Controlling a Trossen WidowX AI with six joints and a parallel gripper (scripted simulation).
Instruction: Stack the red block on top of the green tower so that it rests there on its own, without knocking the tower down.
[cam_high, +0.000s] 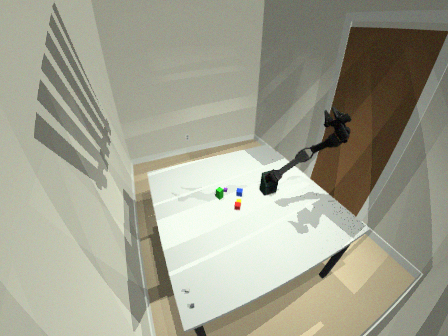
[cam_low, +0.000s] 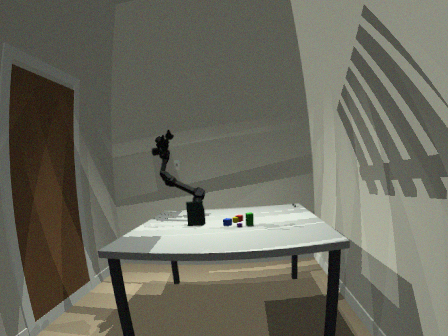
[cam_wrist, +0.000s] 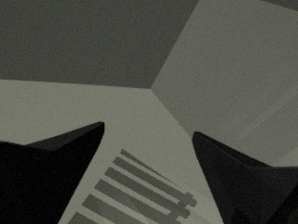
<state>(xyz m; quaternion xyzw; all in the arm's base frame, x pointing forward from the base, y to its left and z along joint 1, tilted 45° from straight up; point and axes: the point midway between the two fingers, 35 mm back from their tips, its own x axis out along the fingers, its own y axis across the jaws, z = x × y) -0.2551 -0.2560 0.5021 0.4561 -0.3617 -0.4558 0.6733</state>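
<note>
Right now my gripper tip is 53 cm short of the red block, 8 cm to the left of it and 68 cm above it. Also, from my gripper tip: yellow block 51 cm ahead, 11 cm to the right, 68 cm below; then blue block 46 cm ahead, 20 cm to the right, 68 cm below; then small purple block 55 cm ahead, 27 cm to the right, 69 cm below.
</note>
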